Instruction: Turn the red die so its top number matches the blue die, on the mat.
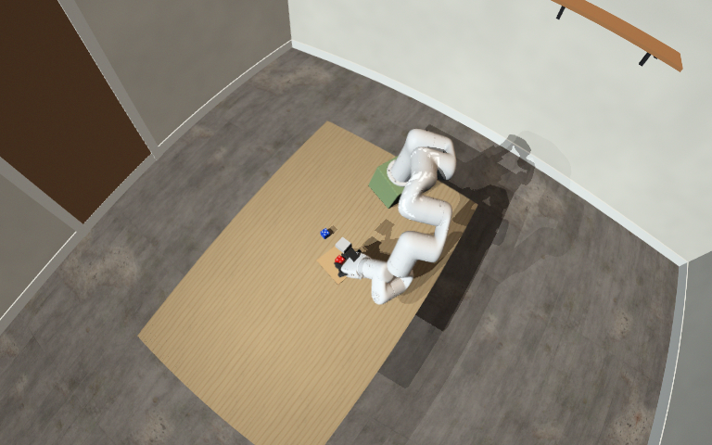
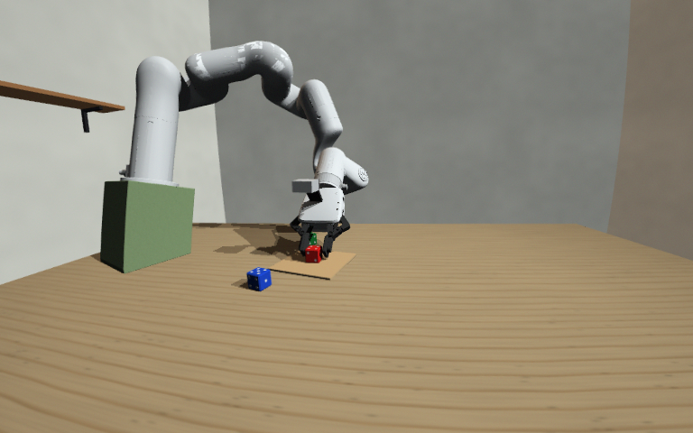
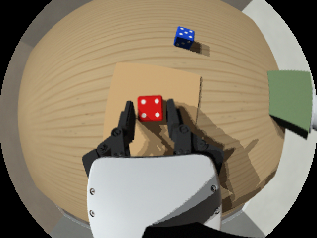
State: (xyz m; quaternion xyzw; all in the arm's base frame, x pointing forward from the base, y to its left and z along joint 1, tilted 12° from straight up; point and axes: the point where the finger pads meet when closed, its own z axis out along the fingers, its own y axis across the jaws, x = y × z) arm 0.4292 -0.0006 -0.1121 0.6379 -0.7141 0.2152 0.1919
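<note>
Right now the red die is 10 mm to the right of my hand and 10 mm below it. Round my hand: blue die (130 mm to the right, 70 mm behind, 20 mm below); tan mat (30 mm below, 10 mm to the right); green die (120 mm to the left, 40 mm behind, 20 mm below).
</note>
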